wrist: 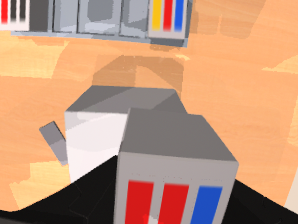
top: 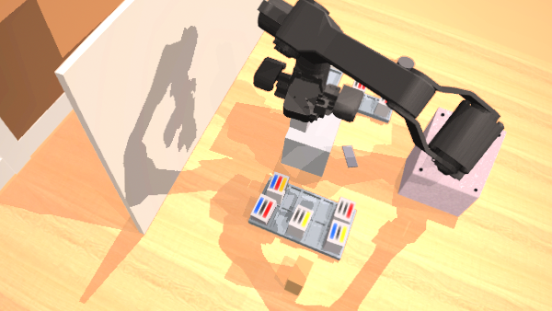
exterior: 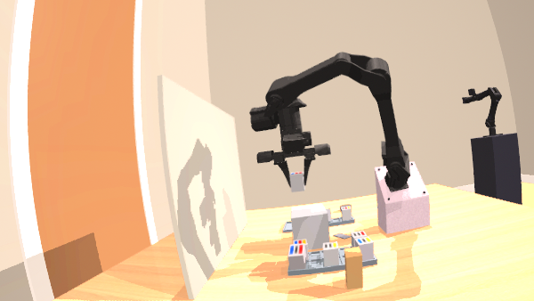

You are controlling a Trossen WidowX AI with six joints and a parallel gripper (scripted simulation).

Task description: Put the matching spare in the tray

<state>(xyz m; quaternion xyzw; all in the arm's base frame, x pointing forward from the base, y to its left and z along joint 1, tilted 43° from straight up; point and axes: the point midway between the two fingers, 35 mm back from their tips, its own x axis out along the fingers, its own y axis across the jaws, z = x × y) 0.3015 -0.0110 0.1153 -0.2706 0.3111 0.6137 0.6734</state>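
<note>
Now: the grey tray 10 mm ahead of my gripper tip, 280 mm to the right of it and 180 mm below it. The rest, counted from my gripper tip: white mounted unit 20 mm behind, 70 mm to the right, 130 mm below; tall panel 230 mm ahead, 90 mm to the right, 40 mm above; tan block 80 mm behind, 250 mm to the left, 150 mm below.
</note>
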